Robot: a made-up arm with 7 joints. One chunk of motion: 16 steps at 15 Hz.
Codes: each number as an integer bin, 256 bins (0 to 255) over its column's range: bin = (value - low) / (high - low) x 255, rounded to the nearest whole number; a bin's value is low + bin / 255 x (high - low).
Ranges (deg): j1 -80.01..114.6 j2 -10..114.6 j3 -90.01..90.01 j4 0..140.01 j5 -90.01..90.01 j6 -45.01..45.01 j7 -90.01..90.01
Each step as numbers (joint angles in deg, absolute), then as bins.
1 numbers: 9.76 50.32 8.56 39.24 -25.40 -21.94 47.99
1 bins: 118 123 140 71 92 65 195
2 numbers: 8.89 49.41 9.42 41.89 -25.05 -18.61 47.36
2 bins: 116 122 141 76 92 75 195
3 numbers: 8.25 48.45 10.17 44.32 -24.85 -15.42 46.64
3 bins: 116 120 142 81 92 84 194
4 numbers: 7.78 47.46 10.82 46.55 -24.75 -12.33 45.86
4 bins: 115 118 143 85 92 93 192
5 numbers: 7.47 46.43 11.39 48.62 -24.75 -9.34 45.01
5 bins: 115 115 144 89 92 101 191
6 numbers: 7.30 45.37 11.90 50.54 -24.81 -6.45 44.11
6 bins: 114 113 144 92 92 109 190
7 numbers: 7.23 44.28 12.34 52.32 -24.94 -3.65 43.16
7 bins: 114 111 145 95 92 117 189
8 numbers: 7.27 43.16 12.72 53.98 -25.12 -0.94 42.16
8 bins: 114 109 146 98 92 125 187
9 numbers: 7.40 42.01 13.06 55.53 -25.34 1.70 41.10
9 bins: 115 106 146 101 92 132 186
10 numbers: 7.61 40.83 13.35 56.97 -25.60 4.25 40.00
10 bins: 115 104 146 104 91 140 184
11 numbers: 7.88 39.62 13.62 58.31 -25.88 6.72 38.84
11 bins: 115 102 147 106 91 147 183
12 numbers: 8.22 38.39 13.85 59.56 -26.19 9.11 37.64
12 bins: 116 99 147 108 90 153 181
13 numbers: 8.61 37.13 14.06 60.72 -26.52 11.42 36.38
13 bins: 116 96 147 111 90 160 179
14 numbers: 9.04 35.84 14.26 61.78 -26.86 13.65 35.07
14 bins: 117 94 148 113 89 166 177
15 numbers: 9.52 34.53 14.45 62.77 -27.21 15.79 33.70
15 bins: 117 91 148 114 89 172 175
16 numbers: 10.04 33.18 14.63 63.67 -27.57 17.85 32.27
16 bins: 118 88 148 116 88 178 173
